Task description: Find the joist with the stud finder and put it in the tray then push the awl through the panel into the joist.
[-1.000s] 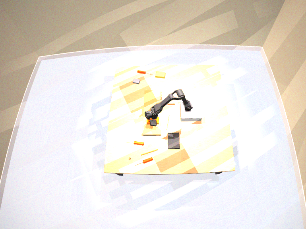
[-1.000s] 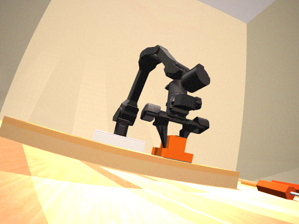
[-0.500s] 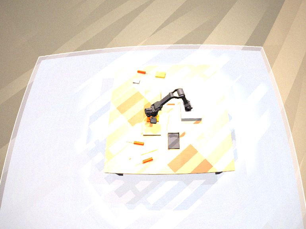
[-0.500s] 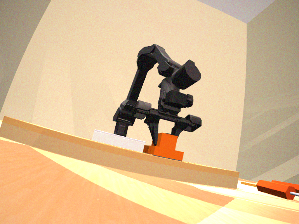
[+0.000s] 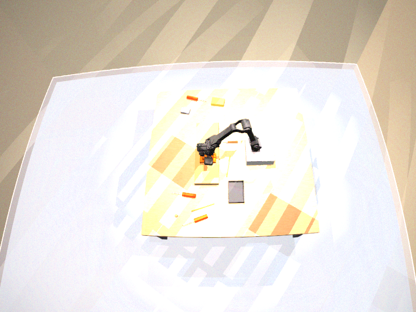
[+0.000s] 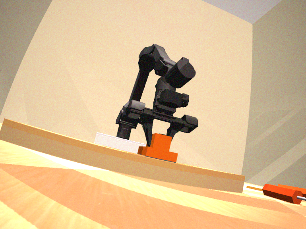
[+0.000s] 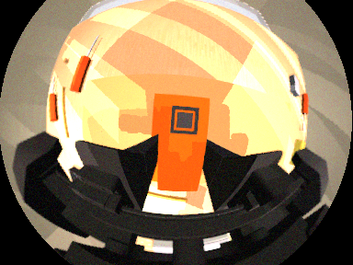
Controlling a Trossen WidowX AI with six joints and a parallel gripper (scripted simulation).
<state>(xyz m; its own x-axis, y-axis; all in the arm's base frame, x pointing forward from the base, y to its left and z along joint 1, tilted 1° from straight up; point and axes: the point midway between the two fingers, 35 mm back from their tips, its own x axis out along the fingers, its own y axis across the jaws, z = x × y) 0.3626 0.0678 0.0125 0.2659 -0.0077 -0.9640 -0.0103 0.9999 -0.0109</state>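
Now: gripper tip 25 cm to the right of the dark grey tray, 22 cm past it and 5 cm above it. The rest, counted from my gripper tip: square indicator 3 cm above, 2 cm ahead; then grey block 47 cm to the right, 20 cm ahead, 5 cm below; then stud finder 2 cm above, 1 cm ahead.
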